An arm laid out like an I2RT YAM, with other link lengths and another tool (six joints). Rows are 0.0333 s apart.
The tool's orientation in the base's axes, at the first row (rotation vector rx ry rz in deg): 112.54 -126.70 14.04
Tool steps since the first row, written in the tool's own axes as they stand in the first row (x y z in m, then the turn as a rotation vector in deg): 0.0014 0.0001 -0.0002 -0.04 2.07 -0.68; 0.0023 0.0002 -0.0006 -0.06 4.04 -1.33; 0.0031 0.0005 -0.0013 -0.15 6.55 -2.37; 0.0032 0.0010 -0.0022 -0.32 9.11 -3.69; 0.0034 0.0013 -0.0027 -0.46 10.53 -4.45; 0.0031 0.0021 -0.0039 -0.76 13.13 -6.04; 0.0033 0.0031 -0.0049 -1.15 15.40 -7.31; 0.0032 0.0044 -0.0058 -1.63 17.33 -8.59; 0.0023 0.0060 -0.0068 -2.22 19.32 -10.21
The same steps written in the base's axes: -0.0003 -0.0013 0.0005 -2.04 0.44 0.64; -0.0005 -0.0021 0.0011 -3.98 0.85 1.25; -0.0008 -0.0026 0.0020 -6.44 1.47 2.22; -0.0013 -0.0024 0.0029 -8.94 2.25 3.44; -0.0016 -0.0025 0.0034 -10.31 2.73 4.13; -0.0024 -0.0018 0.0045 -12.83 3.70 5.59; -0.0034 -0.0017 0.0055 -15.01 4.64 6.71; -0.0046 -0.0012 0.0064 -16.85 5.63 7.82; -0.0061 0.0001 0.0071 -18.72 6.82 9.24
